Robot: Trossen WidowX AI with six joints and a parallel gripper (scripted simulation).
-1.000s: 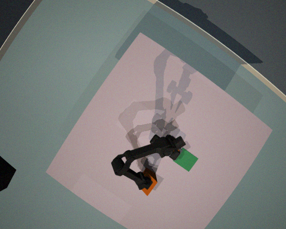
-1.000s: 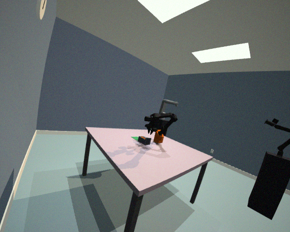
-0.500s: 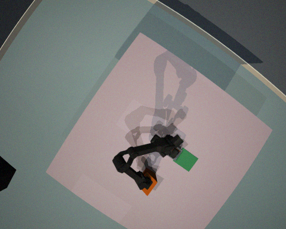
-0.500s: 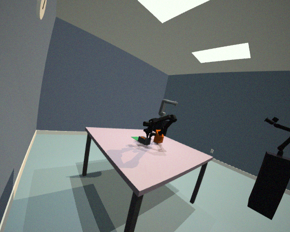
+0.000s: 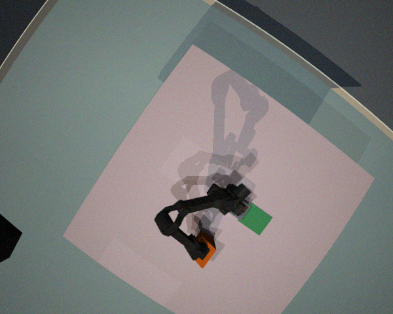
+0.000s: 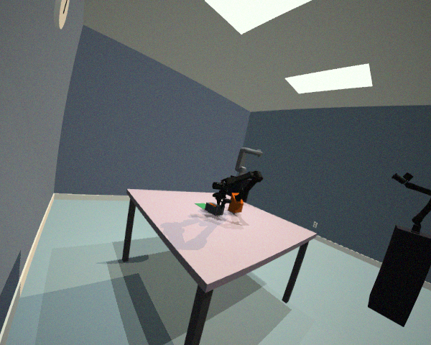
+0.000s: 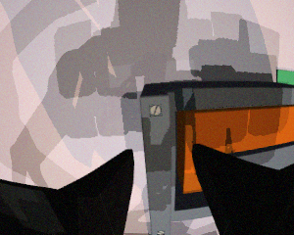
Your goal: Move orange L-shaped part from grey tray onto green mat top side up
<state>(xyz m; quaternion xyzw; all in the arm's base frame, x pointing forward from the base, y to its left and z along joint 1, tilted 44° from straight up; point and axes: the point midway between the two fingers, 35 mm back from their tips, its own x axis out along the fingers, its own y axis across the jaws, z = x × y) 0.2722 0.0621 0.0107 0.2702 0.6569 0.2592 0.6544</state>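
Right now the orange L-shaped part is 5 cm to the right of my gripper tip, 2 cm below it and 1 cm behind it. Also, from my gripper tip: green mat: 22 cm to the right, 8 cm below, 1 cm behind.
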